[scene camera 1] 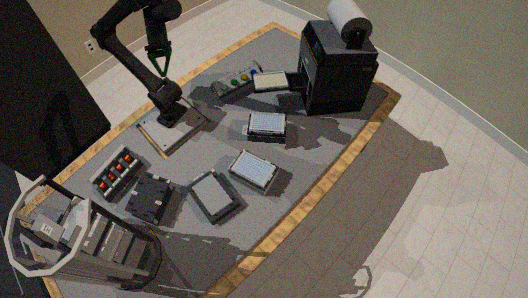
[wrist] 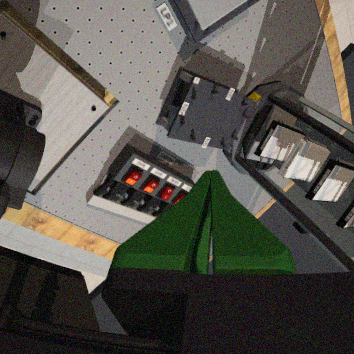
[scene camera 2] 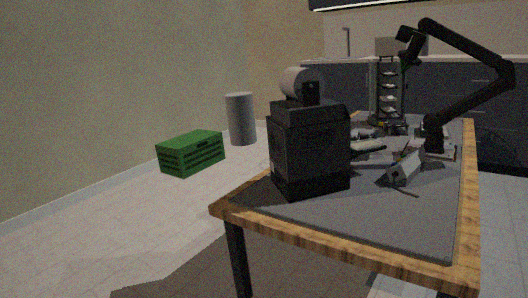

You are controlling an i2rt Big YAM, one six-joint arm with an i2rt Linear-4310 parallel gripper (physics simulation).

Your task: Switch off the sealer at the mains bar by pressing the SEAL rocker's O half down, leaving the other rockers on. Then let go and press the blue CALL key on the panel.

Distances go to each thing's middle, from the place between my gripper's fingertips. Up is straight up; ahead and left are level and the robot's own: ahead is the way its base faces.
Right now the rack [scene camera 2: 386,63] is 480 mm to the right of my hand, 150 mm below it and 70 mm ahead of it.
